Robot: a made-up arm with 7 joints.
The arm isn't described. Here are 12 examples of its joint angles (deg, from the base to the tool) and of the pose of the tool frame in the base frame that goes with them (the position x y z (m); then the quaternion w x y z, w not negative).
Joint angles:
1: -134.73 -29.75 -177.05 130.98 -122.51 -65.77 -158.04
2: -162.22 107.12 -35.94 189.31 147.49 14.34 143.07
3: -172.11 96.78 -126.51 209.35 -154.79 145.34 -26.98
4: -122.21 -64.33 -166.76 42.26 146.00 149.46 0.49
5: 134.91 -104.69 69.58 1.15 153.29 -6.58 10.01
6: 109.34 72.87 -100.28 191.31 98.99 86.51 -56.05
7: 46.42 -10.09 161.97 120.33 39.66 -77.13 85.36
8: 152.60 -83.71 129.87 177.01 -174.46 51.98 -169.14
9: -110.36 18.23 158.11 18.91 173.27 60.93 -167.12
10: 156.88 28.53 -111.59 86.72 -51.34 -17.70 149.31
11: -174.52 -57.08 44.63 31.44 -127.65 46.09 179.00
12: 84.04 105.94 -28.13 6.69 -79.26 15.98 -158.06
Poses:
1: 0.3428 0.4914 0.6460 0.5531 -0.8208 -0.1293 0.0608
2: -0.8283 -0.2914 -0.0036 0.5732 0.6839 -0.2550 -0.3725
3: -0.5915 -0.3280 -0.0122 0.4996 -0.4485 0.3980 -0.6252
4: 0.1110 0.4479 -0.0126 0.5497 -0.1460 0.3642 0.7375
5: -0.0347 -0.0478 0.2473 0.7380 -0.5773 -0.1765 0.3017
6: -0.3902 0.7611 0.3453 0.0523 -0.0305 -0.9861 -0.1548
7: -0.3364 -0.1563 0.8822 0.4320 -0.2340 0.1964 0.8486
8: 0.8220 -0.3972 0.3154 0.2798 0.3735 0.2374 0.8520
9: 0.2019 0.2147 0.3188 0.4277 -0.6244 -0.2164 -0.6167
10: 0.0369 0.5045 0.7329 0.7037 -0.6388 0.0269 -0.3099
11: -0.0560 -0.2631 0.4671 0.8553 -0.0192 -0.4579 0.2418
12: 0.0496 -0.0723 0.0111 0.6805 0.5306 -0.2261 0.4520
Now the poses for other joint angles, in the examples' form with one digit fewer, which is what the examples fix.
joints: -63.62 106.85 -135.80 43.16 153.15 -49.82 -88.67
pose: -0.055 -0.278 0.380 0.785 -0.444 -0.266 -0.340
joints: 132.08 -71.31 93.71 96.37 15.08 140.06 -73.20
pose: 0.012 -0.603 0.288 0.464 -0.605 0.552 0.339
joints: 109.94 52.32 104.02 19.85 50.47 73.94 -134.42
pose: -0.198 -0.120 0.290 0.243 0.625 -0.116 0.732
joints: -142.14 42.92 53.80 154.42 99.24 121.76 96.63
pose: -0.340 -0.469 0.806 0.792 -0.343 0.483 -0.146
